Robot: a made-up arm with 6 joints. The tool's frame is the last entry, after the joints. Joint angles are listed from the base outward. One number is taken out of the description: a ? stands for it. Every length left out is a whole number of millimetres.
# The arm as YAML. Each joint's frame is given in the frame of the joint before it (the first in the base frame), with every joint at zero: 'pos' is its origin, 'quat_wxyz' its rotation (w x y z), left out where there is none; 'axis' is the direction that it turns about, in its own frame. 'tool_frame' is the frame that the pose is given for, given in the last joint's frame.
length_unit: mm
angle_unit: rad
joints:
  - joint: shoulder
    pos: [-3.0, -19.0, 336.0]
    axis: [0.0, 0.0, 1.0]
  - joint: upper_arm
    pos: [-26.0, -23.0, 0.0]
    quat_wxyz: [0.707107, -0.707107, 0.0, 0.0]
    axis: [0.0, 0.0, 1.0]
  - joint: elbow
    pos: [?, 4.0, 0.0]
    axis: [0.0, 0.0, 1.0]
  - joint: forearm
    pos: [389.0, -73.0, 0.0]
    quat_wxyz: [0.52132, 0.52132, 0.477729, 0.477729]
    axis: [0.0, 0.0, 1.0]
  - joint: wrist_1
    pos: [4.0, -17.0, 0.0]
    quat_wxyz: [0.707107, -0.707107, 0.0, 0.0]
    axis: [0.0, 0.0, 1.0]
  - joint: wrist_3
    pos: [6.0, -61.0, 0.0]
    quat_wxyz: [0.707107, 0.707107, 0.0, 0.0]
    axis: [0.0, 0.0, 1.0]
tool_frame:
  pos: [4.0, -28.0, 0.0]
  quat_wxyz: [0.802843, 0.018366, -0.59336, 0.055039]
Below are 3 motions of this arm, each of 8 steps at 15 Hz.
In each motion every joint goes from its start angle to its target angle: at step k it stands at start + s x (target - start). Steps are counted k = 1, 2, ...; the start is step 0. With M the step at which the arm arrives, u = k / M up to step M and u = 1 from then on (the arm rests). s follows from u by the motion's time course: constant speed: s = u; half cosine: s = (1 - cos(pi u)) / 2; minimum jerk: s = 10 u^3 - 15 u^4 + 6 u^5.
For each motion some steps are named. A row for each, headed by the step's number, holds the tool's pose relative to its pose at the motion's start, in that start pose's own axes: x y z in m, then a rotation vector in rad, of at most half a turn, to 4 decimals.
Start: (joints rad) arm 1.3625 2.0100 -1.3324 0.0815 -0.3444 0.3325
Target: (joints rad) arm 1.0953 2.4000 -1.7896 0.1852 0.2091 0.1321
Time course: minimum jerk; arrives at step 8
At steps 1, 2, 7, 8:
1: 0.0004 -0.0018 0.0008 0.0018 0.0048 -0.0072
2: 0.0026 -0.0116 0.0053 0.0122 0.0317 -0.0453
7: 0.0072 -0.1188 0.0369 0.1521 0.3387 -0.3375
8: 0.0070 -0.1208 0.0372 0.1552 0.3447 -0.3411

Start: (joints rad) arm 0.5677 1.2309 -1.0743 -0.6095 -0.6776 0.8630
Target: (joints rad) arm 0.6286 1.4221 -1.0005 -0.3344 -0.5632 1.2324
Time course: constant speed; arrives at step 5
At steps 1, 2, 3, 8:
1: 0.0034 -0.0074 -0.0269 0.1507 0.0251 -0.0084
2: 0.0054 -0.0133 -0.0541 0.3006 0.0477 -0.0213
3: 0.0062 -0.0178 -0.0815 0.4496 0.0676 -0.0389
8: 0.0037 -0.0227 -0.1360 0.7440 0.0976 -0.0886

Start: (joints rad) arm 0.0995 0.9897 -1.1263 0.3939 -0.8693 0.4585
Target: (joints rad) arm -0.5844 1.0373 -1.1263 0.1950 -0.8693 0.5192
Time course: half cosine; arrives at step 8
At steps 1, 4, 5, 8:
1: -0.0008 -0.0045 0.0066 -0.0239 -0.0087 -0.0077
4: -0.0203 -0.0473 0.0923 -0.3112 -0.1069 -0.1122
5: -0.0338 -0.0583 0.1295 -0.4283 -0.1437 -0.1620
8: -0.0617 -0.0669 0.1893 -0.6137 -0.1990 -0.2507

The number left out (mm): -164.0
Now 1 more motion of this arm.
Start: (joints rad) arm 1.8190 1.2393 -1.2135 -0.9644 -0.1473 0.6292
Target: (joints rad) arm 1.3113 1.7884 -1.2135 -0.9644 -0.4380 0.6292
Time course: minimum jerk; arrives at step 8
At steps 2, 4, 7, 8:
2: 0.0114 -0.0138 -0.0243 0.0079 0.0449 -0.0166
4: 0.0346 -0.0699 -0.1281 0.0693 0.2097 -0.0764
7: 0.0167 -0.1299 -0.2688 0.2082 0.3842 -0.1451
8: 0.0153 -0.1315 -0.2736 0.2139 0.3893 -0.1473

